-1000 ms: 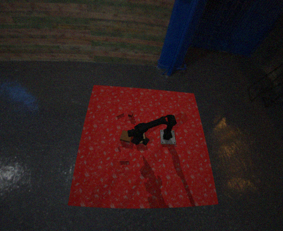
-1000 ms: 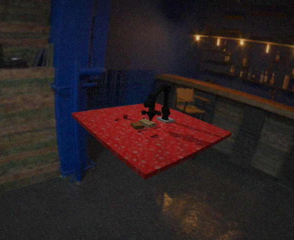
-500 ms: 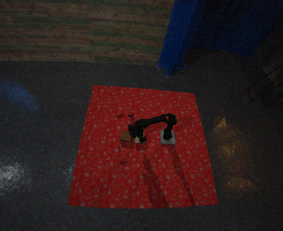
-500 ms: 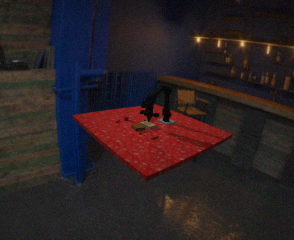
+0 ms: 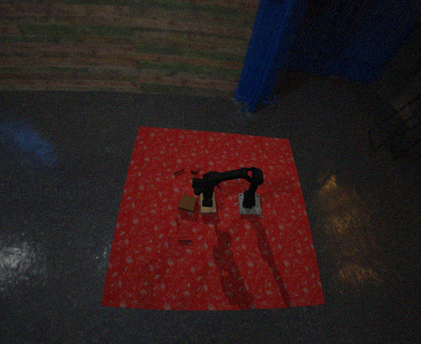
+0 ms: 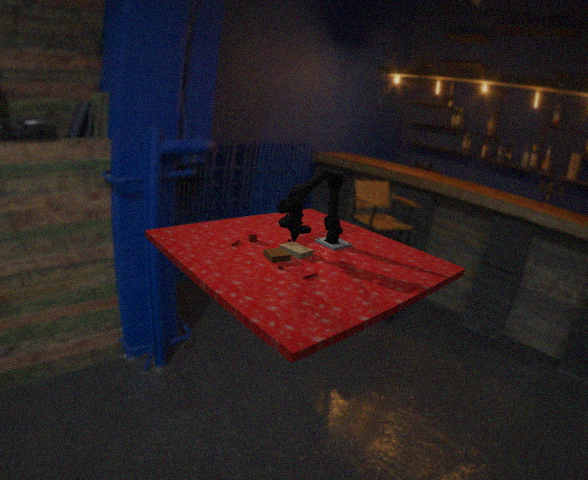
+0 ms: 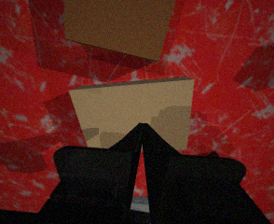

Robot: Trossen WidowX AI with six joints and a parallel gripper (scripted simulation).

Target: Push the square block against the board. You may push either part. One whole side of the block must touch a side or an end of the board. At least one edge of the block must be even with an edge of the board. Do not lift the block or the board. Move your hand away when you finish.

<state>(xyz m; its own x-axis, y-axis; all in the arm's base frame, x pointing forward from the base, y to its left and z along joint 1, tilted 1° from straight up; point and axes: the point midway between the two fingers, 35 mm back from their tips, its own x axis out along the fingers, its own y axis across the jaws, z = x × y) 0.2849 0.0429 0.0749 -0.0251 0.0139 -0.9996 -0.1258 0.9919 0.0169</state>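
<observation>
Now: gripper tip 1 cm past the tan board, 1 cm to the right of it and 4 cm above it. Round my gripper tip: brown square block (12 cm ahead, 4 cm to the left, 4 cm below).
</observation>
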